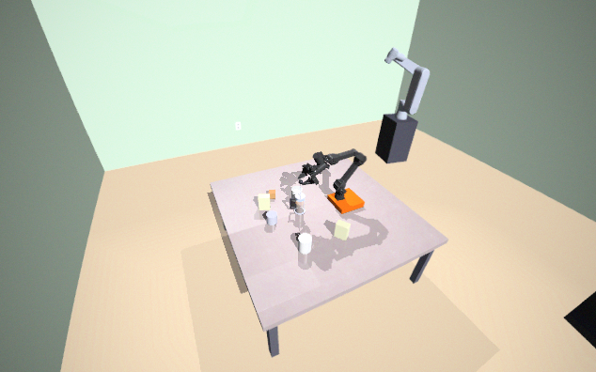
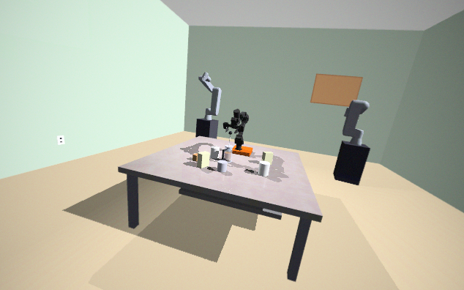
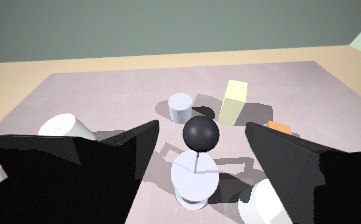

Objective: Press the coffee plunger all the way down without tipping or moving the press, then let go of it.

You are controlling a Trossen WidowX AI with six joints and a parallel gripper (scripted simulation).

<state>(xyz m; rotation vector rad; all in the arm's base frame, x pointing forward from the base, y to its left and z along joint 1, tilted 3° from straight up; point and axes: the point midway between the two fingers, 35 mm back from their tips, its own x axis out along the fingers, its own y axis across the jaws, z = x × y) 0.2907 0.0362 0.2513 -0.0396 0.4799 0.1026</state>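
My gripper tip is now 13 cm above the coffee press and 1 cm short of it. Round my gripper tip: small orange block 23 cm below, 21 cm to the right, 15 cm ahead; then grey cylinder 22 cm below, 21 cm ahead, 6 cm to the left.
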